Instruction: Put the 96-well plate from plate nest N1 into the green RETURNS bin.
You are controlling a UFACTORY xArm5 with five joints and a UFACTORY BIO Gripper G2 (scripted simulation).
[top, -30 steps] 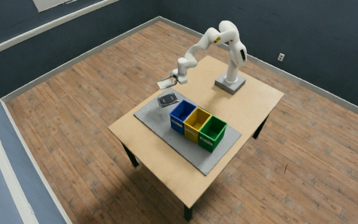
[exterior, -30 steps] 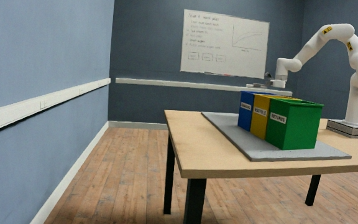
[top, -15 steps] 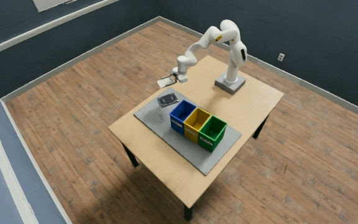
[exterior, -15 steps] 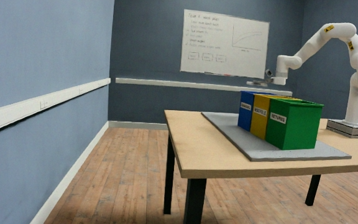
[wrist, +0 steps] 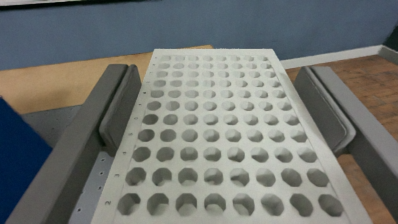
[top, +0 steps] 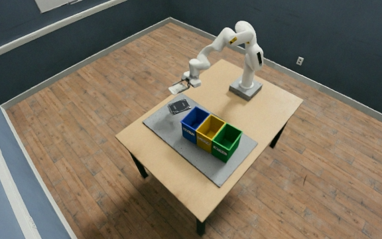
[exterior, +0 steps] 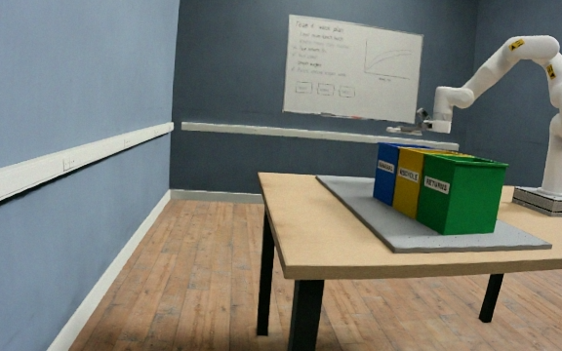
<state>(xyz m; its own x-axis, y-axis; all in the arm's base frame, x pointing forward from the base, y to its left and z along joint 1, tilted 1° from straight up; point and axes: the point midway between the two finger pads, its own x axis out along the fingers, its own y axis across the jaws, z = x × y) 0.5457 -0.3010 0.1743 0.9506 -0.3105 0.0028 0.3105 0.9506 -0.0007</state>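
My hand is 530 mm to the right of the green returns bin, 140 mm above it and 100 mm short of it. From my hand the other things lie so: blue bin: 270 mm to the left, 140 mm below, 110 mm ahead; white 96-well plate: 10 mm below; dark plate nest N1: 220 mm below, 10 mm to the right.
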